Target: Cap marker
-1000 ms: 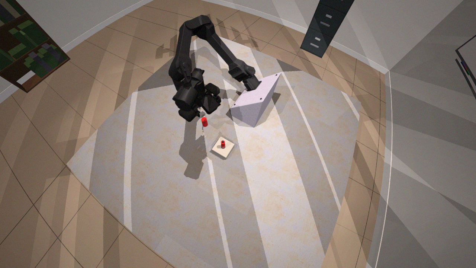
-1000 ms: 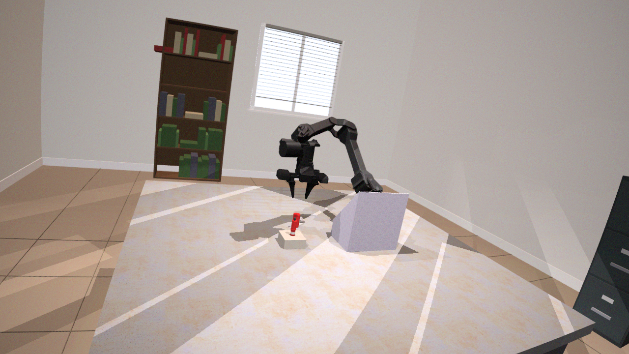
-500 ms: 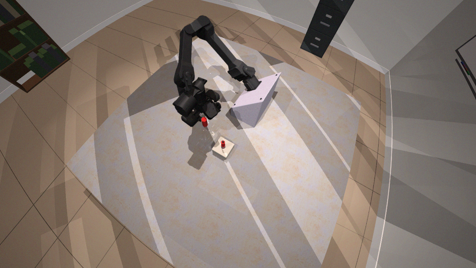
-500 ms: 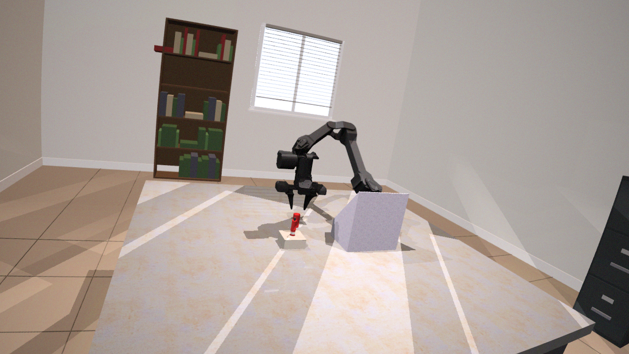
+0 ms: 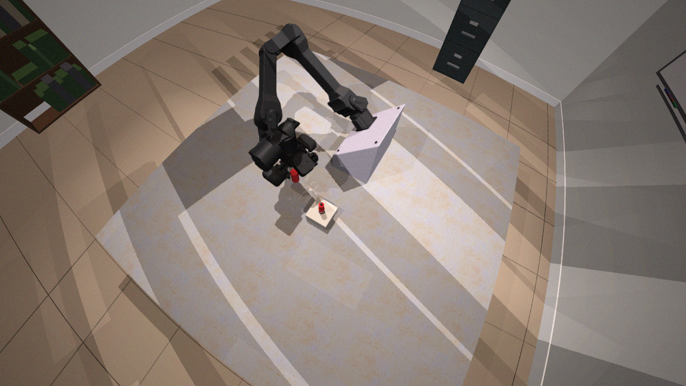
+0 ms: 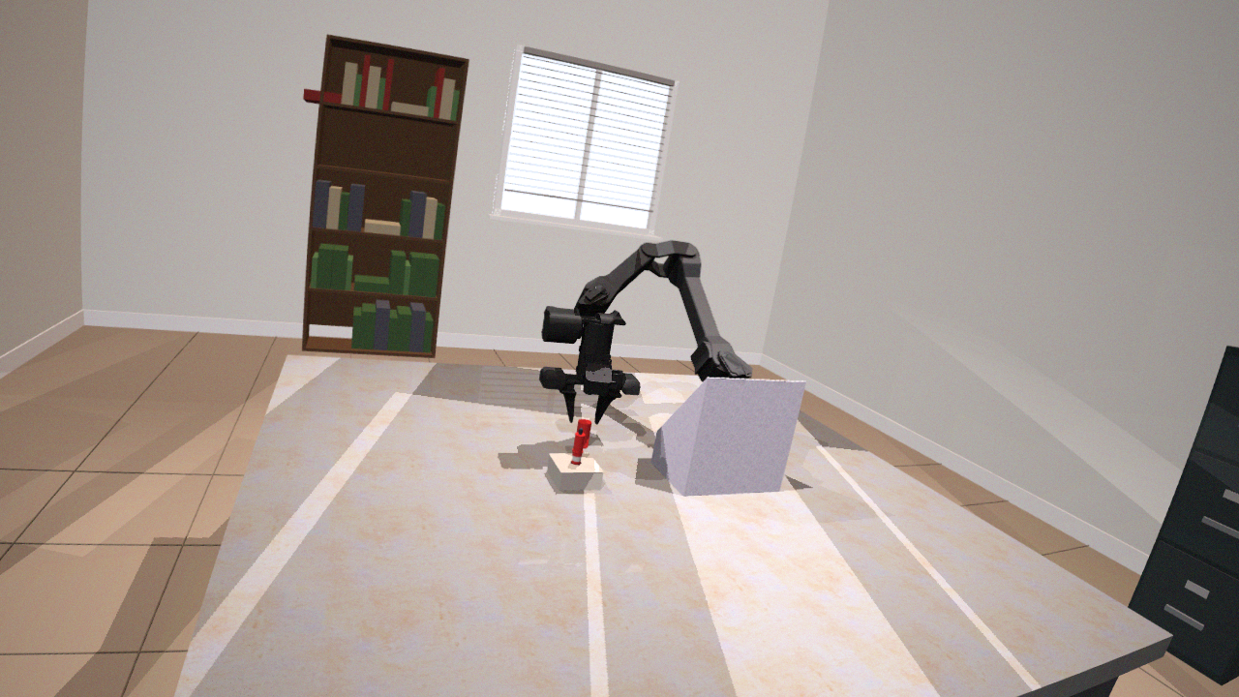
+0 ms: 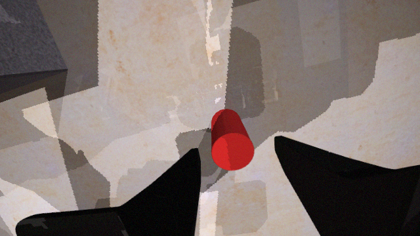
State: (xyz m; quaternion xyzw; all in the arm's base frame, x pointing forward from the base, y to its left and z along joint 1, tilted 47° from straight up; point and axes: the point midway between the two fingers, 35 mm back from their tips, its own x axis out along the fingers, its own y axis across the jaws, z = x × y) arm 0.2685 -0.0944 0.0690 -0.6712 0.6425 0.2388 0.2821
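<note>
Right now the red cap is 20 mm below my gripper tip. Also, from my gripper tip: pale holder block (50 mm ahead, 150 mm to the left, 30 mm below).
</note>
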